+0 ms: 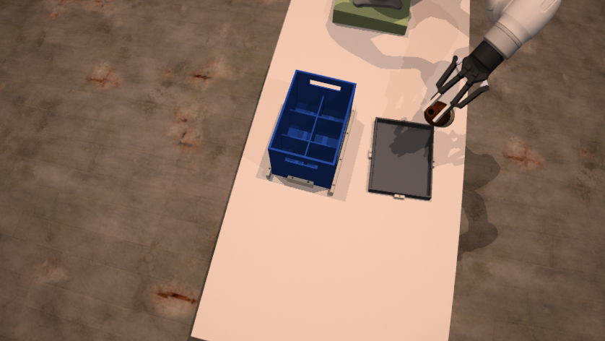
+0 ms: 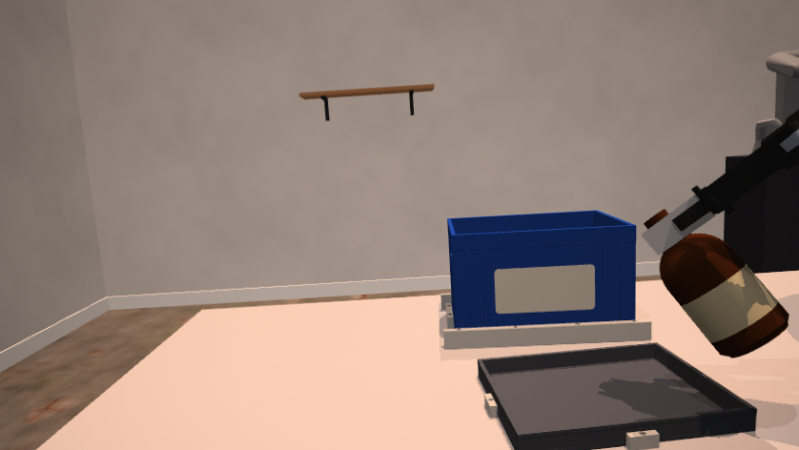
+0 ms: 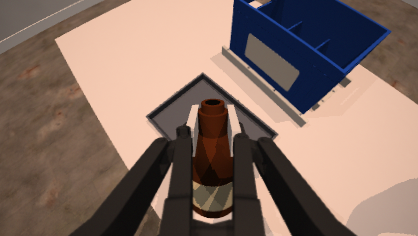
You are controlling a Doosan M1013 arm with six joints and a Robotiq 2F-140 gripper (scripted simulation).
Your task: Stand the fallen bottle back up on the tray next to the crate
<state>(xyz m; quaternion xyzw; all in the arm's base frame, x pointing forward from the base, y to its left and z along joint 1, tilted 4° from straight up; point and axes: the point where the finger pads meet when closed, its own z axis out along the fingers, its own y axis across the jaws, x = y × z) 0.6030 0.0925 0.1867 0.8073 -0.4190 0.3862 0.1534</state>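
The brown bottle is 1 cm behind my hand, 2 cm to the left of it and 5 cm below it. From my hand the other things lie so: blue crate (34 cm to the right, 13 cm below); then dark grey tray (6 cm ahead, 6 cm to the right, 20 cm below).
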